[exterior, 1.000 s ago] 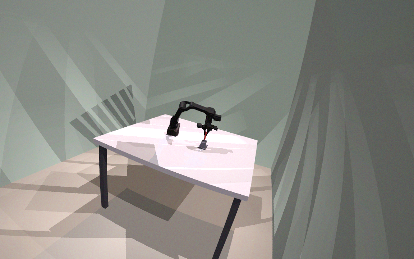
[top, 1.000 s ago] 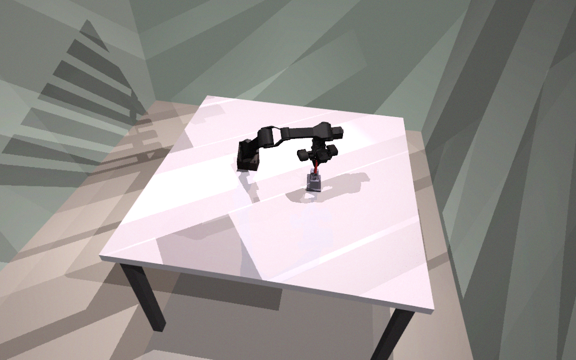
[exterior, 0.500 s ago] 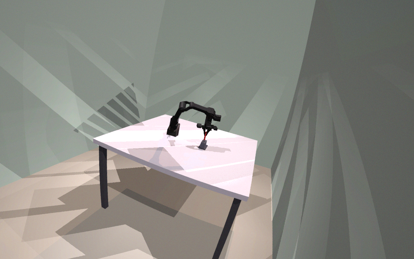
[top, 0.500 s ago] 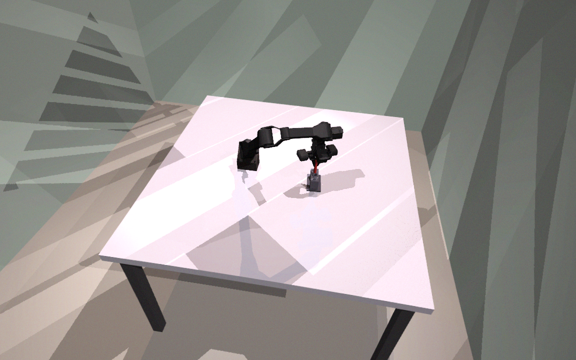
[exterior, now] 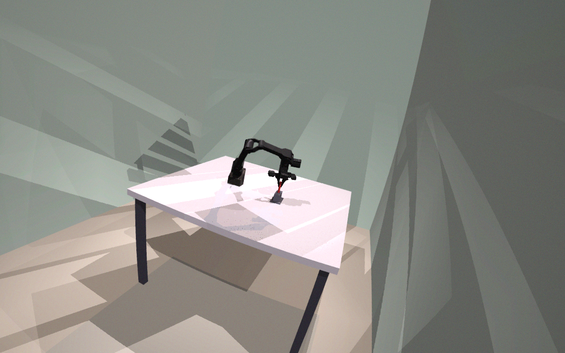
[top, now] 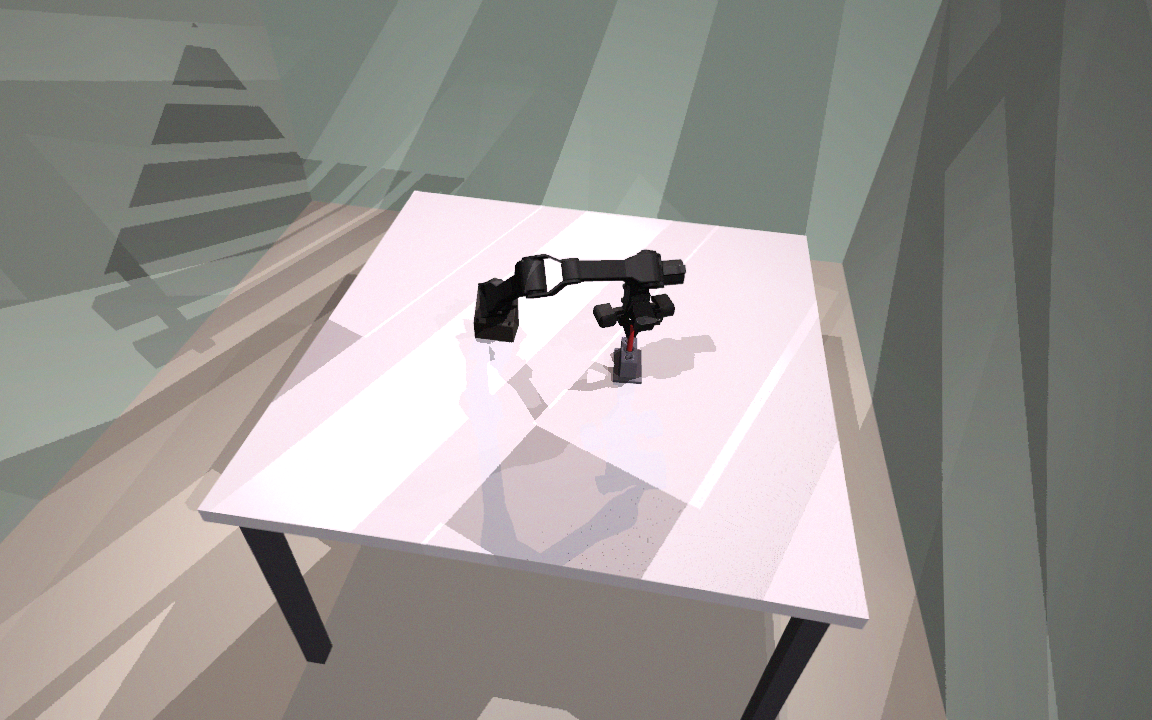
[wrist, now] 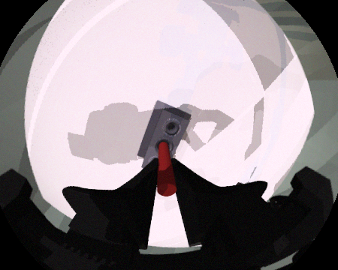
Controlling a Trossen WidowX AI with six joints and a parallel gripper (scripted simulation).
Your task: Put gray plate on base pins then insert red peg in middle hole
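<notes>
Right now the red peg is right at my gripper tip. Also, from my gripper tip: base (9 cm below); gray plate (5 cm below).
</notes>
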